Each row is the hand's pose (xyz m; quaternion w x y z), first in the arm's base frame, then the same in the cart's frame.
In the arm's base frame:
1: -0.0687 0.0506 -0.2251 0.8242 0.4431 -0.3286 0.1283
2: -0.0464 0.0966 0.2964 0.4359 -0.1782 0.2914 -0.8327
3: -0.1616 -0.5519 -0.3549 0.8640 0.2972 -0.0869 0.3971
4: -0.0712 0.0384 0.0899 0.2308 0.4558 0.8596 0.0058
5: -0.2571 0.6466 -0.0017 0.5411 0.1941 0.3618 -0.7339
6: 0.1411 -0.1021 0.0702 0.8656 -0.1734 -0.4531 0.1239
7: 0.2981 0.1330 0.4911 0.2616 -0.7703 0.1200 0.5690
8: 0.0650 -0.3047 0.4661 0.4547 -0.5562 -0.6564 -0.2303
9: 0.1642 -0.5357 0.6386 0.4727 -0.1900 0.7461 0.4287
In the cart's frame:
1: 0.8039 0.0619 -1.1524 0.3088 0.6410 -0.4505 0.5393
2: 0.5526 -0.3054 -0.8758 0.8485 0.2179 0.1867 -0.4447
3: 1.3498 -0.1804 -1.3307 0.3699 0.3264 -0.4186 0.7625
4: 0.6819 -0.1865 -1.0015 0.4147 0.0472 0.7392 0.5286
5: 0.1428 0.1177 -1.1739 0.8157 0.4564 0.3230 -0.1484
6: 0.8727 -0.1583 -0.8342 0.4565 0.2400 -0.8174 0.2564
7: 0.5398 -0.2994 -0.4787 0.2218 -0.8036 -0.4960 0.2429
8: 0.8593 -0.5942 -0.7186 0.3107 0.0746 -0.8587 -0.4007
9: 1.0148 -0.8039 -0.5610 0.5488 -0.5082 0.1666 0.6425

